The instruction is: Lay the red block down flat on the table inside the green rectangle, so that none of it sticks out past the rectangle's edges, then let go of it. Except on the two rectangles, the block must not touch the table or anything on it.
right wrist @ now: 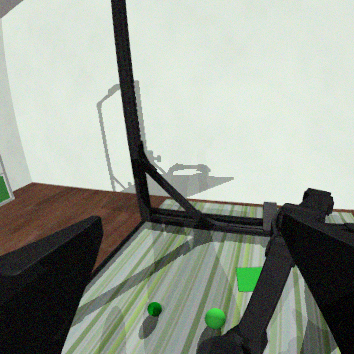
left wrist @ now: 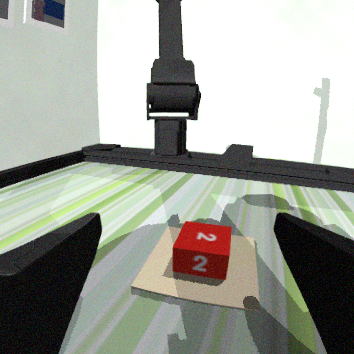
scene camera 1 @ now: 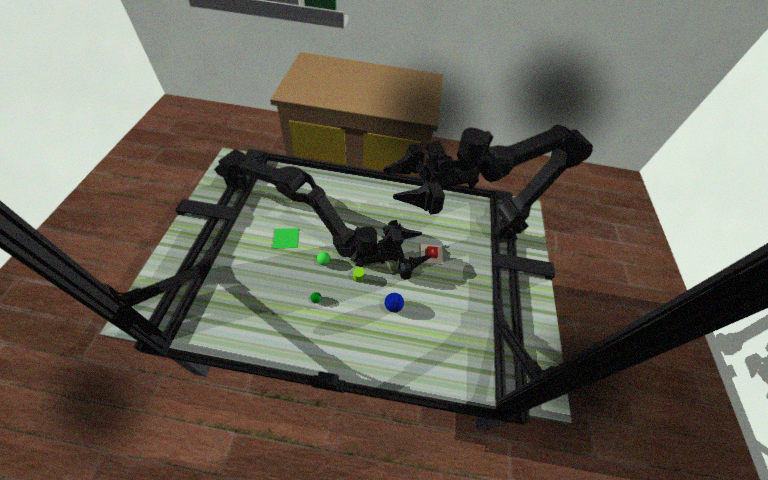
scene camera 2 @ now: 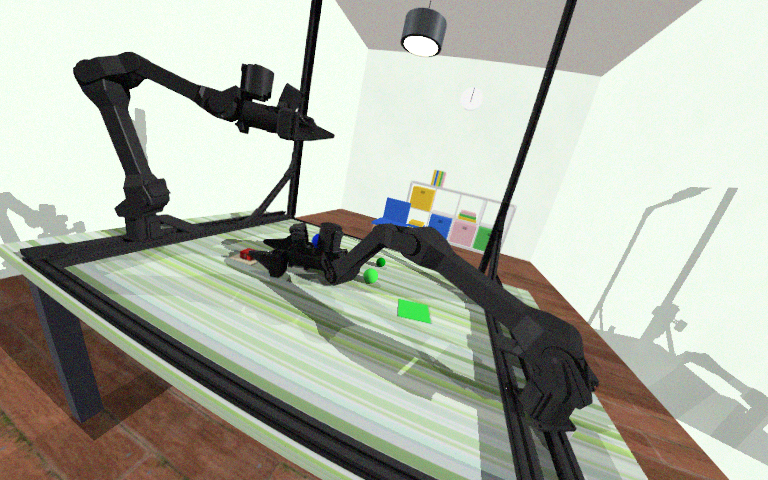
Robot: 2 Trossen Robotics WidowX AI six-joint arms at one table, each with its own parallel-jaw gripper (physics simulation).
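Places are measured from the left arm's base along level axes (x down, y ahead, z right), in centimetres.
Where they show: left gripper, between the fingertips: [left wrist: 189, 222] [scene camera 1: 425, 244] [scene camera 2: 256, 246]; right gripper, between the fingertips: [right wrist: 194, 224] [scene camera 1: 388, 183] [scene camera 2: 332, 136]; left arm's base, origin of its link: [scene camera 1: 236, 182] [scene camera 2: 542, 409]; right arm's base, origin of its link: [left wrist: 169, 153] [scene camera 1: 504, 233] [scene camera 2: 143, 236].
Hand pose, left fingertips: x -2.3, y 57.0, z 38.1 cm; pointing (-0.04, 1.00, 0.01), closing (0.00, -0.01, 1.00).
Things, the pixels of their top centre, and the offset from my left fingertips. "spot": a spot on its surface instead.
- red block, centre of its top: [left wrist: 204, 235] [scene camera 2: 249, 251] [scene camera 1: 432, 250] dx +2.3, dy +2.3, dz +1.2 cm
- beige rectangle, a spot on its surface: [left wrist: 150, 280] [scene camera 2: 251, 262] spot: dx +4.1, dy +0.4, dz -2.1 cm
- green rectangle, a spot on its surface: [scene camera 2: 414, 311] [right wrist: 254, 277] [scene camera 1: 285, 236] spot: dx +4.1, dy -42.3, dz -13.4 cm
- light green ball, centre of its top: [right wrist: 214, 312] [scene camera 2: 372, 269] [scene camera 1: 323, 255] dx +0.2, dy -31.5, dz -1.9 cm
- yellow-green cylinder, centre of its top: [scene camera 1: 358, 271] dx +0.9, dy -22.1, dz +5.3 cm
- dark green ball, centre of its top: [right wrist: 153, 304] [scene camera 1: 315, 295] [scene camera 2: 381, 258] dx +1.2, dy -35.2, dz +10.3 cm
- blue ball, centre of its top: [scene camera 1: 395, 298] [scene camera 2: 321, 233] dx -1.3, dy -14.1, dz +16.4 cm
The red block [scene camera 1: 433, 251] [scene camera 2: 245, 254] [left wrist: 202, 250] lies on the beige rectangle [scene camera 1: 440, 258] [scene camera 2: 244, 261] [left wrist: 150, 280], marked with a 2 on two faces. The left gripper [scene camera 1: 425, 245] [scene camera 2: 258, 249] [left wrist: 189, 217] is wide open and low, its fingers pointing at the block; in the left wrist view the block shows between them, untouched. The green rectangle [scene camera 1: 286, 238] [scene camera 2: 414, 311] [right wrist: 248, 279] lies toward the left arm's base; the arm partly hides it in the right wrist view. The right gripper [scene camera 1: 390, 182] [right wrist: 191, 216] is open and empty, high above the table.
A light green ball [scene camera 1: 323, 258] [scene camera 2: 370, 276] [right wrist: 215, 318], a yellow-green cylinder [scene camera 1: 358, 274], a dark green ball [scene camera 1: 316, 297] [scene camera 2: 381, 262] [right wrist: 154, 309] and a blue ball [scene camera 1: 394, 302] [scene camera 2: 316, 241] are on the table. A black frame [scene camera 1: 243, 367] borders the table.
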